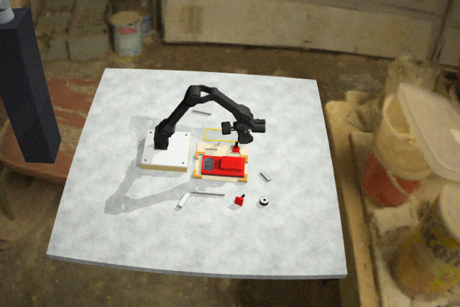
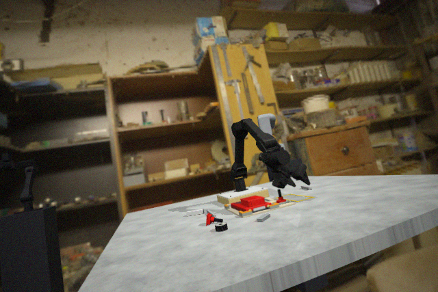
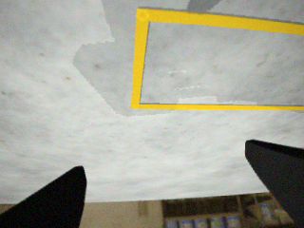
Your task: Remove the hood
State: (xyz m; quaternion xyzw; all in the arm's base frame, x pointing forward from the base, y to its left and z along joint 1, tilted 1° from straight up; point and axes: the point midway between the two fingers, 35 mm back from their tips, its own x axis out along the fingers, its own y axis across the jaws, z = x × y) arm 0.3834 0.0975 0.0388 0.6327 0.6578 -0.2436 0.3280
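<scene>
Right now my gripper tip is 4 cm past the hood, 22 cm to the left of it and 2 cm above it. From my gripper tip the other things lie so: black wheel 10 cm ahead, 42 cm to the right, 5 cm below; rod 15 cm behind, 38 cm to the right, 5 cm below.
</scene>
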